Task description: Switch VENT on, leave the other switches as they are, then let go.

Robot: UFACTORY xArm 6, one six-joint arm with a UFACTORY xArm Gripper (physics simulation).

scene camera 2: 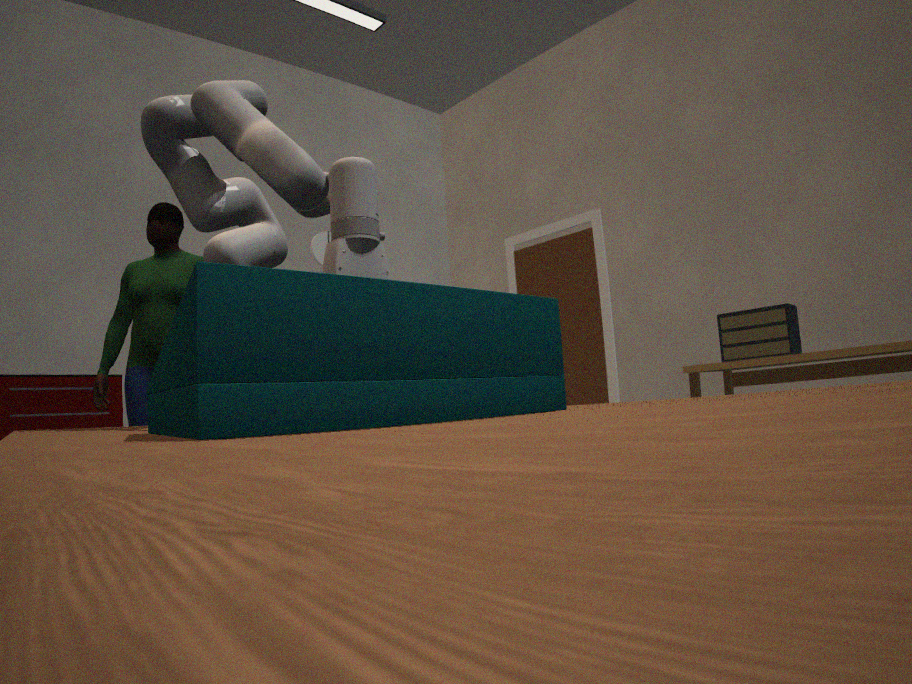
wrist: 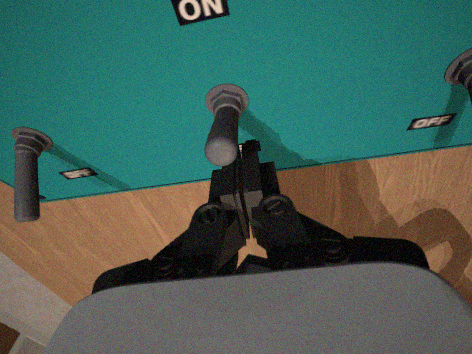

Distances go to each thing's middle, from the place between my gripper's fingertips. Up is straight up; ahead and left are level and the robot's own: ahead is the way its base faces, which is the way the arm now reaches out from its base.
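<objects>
You'd find the teal switch panel [wrist: 110,103] 20 mm below my hand, 100 mm ahead of it and 50 mm to the right of it.
</objects>
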